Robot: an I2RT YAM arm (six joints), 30 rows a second.
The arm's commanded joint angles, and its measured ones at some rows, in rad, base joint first. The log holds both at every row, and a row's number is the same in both.
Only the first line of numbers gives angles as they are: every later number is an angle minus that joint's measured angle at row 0.
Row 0, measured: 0.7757 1.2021 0.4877 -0.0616 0.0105 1.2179
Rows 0 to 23, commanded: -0.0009 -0.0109 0.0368 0.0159 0.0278 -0.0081; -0.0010 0.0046 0.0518 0.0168 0.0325 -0.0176; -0.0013 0.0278 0.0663 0.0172 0.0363 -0.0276; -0.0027 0.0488 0.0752 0.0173 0.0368 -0.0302; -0.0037 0.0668 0.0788 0.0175 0.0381 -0.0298; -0.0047 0.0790 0.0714 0.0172 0.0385 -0.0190; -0.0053 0.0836 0.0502 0.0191 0.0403 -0.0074; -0.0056 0.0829 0.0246 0.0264 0.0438 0.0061; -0.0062 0.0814 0.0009 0.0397 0.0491 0.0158; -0.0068 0.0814 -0.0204 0.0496 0.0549 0.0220; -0.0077 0.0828 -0.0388 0.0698 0.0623 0.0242; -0.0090 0.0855 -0.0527 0.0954 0.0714 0.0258; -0.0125 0.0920 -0.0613 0.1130 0.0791 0.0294; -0.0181 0.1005 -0.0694 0.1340 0.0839 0.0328; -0.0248 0.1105 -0.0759 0.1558 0.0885 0.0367; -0.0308 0.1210 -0.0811 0.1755 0.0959 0.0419; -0.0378 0.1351 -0.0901 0.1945 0.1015 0.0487; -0.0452 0.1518 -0.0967 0.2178 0.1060 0.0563; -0.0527 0.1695 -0.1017 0.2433 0.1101 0.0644; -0.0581 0.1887 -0.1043 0.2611 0.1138 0.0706; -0.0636 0.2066 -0.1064 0.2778 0.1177 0.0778; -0.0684 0.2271 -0.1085 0.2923 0.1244 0.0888; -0.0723 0.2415 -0.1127 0.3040 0.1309 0.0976; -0.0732 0.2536 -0.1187 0.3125 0.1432 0.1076
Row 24, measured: -0.0586 0.1892 -0.0843 0.2542 0.0842 0.0609
